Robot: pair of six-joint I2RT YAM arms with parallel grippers.
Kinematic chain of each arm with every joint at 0, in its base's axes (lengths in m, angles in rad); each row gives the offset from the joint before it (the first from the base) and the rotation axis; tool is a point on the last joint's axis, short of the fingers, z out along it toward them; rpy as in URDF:
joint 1: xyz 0 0 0.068 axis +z
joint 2: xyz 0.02 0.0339 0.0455 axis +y
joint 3: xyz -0.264 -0.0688 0 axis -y
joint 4: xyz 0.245 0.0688 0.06 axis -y
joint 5: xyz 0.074 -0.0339 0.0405 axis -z
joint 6: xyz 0.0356 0 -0.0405 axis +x
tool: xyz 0 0 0 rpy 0 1.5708 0
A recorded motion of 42 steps. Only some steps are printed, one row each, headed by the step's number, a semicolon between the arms.
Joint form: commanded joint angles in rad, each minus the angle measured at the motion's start. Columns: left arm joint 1, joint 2, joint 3, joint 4, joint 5, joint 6; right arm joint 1, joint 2, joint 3, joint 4, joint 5, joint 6.
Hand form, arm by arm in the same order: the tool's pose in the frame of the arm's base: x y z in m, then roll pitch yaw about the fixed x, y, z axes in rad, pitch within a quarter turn. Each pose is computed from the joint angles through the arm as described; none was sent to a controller.
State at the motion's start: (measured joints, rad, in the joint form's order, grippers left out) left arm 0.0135 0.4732 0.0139 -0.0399 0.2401 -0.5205; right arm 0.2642 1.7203 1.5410 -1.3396 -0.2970 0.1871
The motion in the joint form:
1: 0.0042 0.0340 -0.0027 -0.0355 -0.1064 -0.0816; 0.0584 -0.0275 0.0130 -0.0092 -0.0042 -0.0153
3: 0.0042 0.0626 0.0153 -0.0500 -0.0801 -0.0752; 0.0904 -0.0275 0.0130 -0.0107 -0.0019 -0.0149
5: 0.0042 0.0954 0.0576 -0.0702 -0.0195 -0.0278; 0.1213 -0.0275 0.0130 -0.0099 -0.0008 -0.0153
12: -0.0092 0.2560 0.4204 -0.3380 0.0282 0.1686; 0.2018 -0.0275 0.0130 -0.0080 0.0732 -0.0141
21: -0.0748 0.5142 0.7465 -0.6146 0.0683 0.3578; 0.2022 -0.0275 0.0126 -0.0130 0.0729 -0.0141
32: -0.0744 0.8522 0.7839 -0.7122 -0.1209 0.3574; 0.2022 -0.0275 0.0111 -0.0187 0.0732 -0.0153
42: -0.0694 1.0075 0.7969 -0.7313 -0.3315 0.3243; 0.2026 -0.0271 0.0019 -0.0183 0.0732 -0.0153
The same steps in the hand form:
1: 0.1253 -0.0025 0.1188 -2.3564 0.7107 -2.2899; 0.2926 0.1089 0.2934 2.8310 0.0313 -2.9831
3: 0.1267 -0.0034 0.1206 -2.3711 0.6875 -2.3248; 0.2888 0.1181 0.2934 2.8335 0.0301 -2.9516
5: 0.1309 -0.0055 0.1295 -2.3765 0.6890 -2.4045; 0.2852 0.1270 0.2934 2.8344 0.0312 -2.9203
12: 0.1598 -0.0088 0.2081 -2.5264 0.7440 -2.6686; 0.2754 0.1474 0.2927 2.9069 0.0450 -2.8444
21: 0.1944 -0.0228 0.2539 -2.7150 0.6306 -3.0106; 0.2748 0.1472 0.2926 2.9075 0.0396 -2.8440
32: 0.2285 -0.0182 0.1933 -2.9759 0.2679 -3.0345; 0.2742 0.1469 0.2922 2.9090 0.0328 -2.8428
42: 0.2395 -0.0101 0.1628 3.0773 0.1450 -3.0000; 0.2735 0.1467 0.2897 2.9105 0.0238 -2.8423

